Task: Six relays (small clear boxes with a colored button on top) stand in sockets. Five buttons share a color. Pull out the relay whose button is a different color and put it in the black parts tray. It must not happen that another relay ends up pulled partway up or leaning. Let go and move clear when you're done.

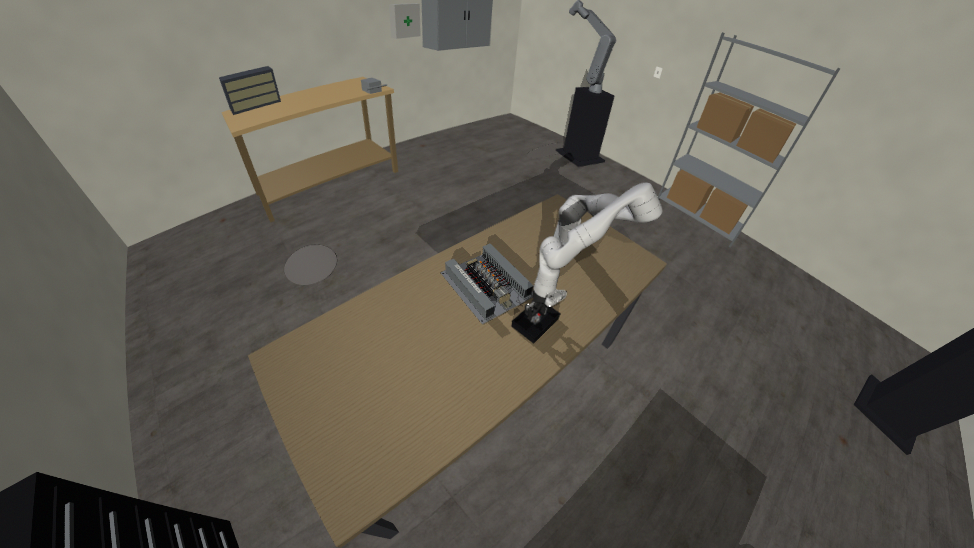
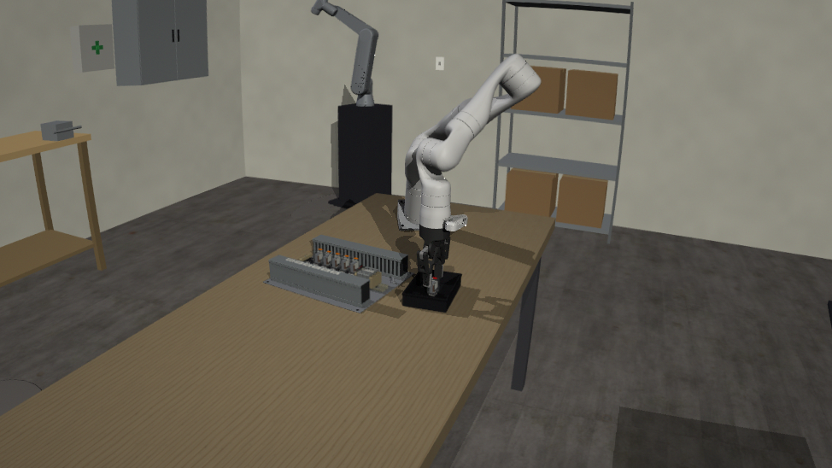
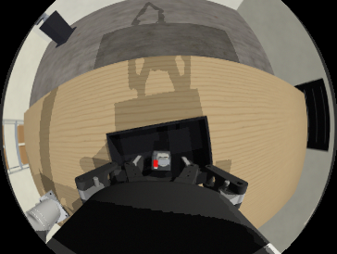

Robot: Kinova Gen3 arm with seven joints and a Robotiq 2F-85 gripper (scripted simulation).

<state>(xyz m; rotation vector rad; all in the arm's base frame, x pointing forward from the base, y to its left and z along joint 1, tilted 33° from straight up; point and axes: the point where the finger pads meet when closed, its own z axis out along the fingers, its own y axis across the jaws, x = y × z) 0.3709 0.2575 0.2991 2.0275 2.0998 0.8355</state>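
Now: hand 30 mm above the relay. Round my hand: black parts tray (40 mm below).
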